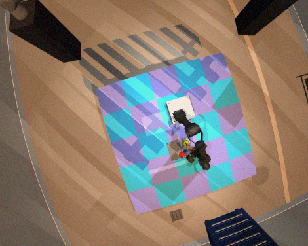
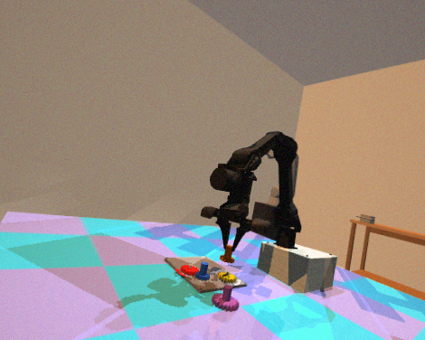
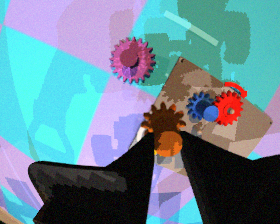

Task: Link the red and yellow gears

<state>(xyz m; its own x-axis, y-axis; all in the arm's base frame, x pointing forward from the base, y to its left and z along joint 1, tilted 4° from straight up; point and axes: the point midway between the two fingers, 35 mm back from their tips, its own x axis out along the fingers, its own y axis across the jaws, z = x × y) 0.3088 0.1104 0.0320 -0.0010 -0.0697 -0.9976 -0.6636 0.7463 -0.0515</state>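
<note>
Right now my gripper tip is 8 cm above the blue gear, 5 cm to the left of it and 4 cm short of it. From my gripper tip the other things lie so: red gear 9 cm below, 8 cm to the right, 6 cm ahead; then orange gear 1 cm below; then yellow gear 9 cm below, 4 cm to the right, 4 cm behind.
</note>
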